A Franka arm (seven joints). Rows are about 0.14 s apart.
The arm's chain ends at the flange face. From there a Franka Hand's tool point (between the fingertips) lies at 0.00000 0.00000 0.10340 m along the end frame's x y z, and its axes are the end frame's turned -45 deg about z.
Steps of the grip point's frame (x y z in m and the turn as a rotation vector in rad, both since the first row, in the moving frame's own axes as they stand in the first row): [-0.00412 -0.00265 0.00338 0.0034 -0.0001 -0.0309]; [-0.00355 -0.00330 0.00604 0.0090 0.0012 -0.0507]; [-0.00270 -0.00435 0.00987 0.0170 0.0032 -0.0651]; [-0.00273 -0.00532 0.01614 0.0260 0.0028 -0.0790]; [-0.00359 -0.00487 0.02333 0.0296 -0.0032 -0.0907]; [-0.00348 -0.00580 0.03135 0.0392 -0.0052 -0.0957]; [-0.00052 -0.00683 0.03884 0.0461 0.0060 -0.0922]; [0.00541 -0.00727 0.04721 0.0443 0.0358 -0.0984]
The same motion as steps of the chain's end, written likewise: [-0.00453 0.00128 0.00338 0.0023 -0.0025 -0.0309]; [-0.00425 0.00091 0.00604 0.0072 -0.0055 -0.0507]; [-0.00393 0.00028 0.00989 0.0143 -0.0098 -0.0651]; [-0.00391 0.00020 0.01618 0.0204 -0.0164 -0.0790]; [-0.00350 0.00091 0.02338 0.0187 -0.0232 -0.0907]; [-0.00320 0.00069 0.03143 0.0240 -0.0314 -0.0957]; [-0.00210 -0.00079 0.03895 0.0368 -0.0284 -0.0922]; [-0.00041 -0.00315 0.04738 0.0566 -0.0060 -0.0984]
